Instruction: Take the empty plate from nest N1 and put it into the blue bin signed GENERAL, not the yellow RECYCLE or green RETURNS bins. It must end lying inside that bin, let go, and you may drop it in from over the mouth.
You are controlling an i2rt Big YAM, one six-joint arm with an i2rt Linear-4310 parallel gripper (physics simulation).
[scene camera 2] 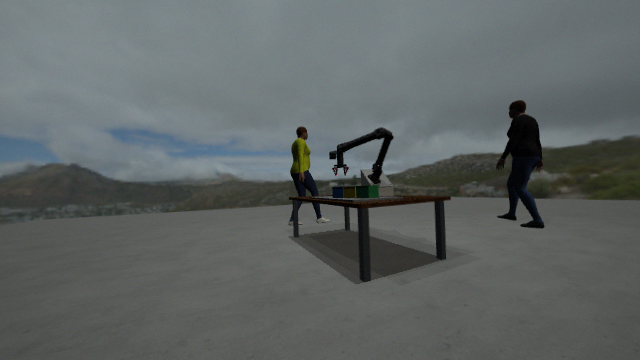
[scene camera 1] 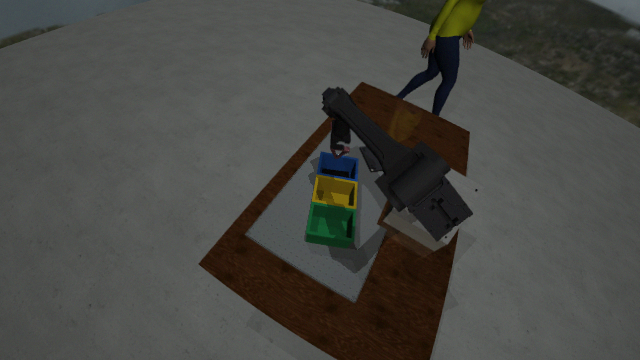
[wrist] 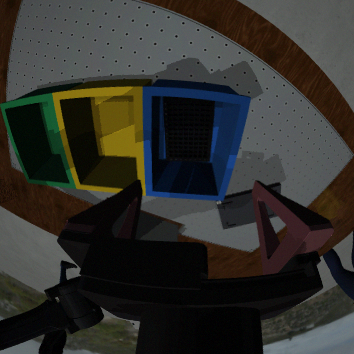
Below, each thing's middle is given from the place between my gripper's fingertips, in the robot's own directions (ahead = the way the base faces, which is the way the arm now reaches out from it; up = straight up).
Right now the dark plate (wrist: 188,122) is 190 mm below my hand, 30 mm behind it and 10 mm to the right of it.
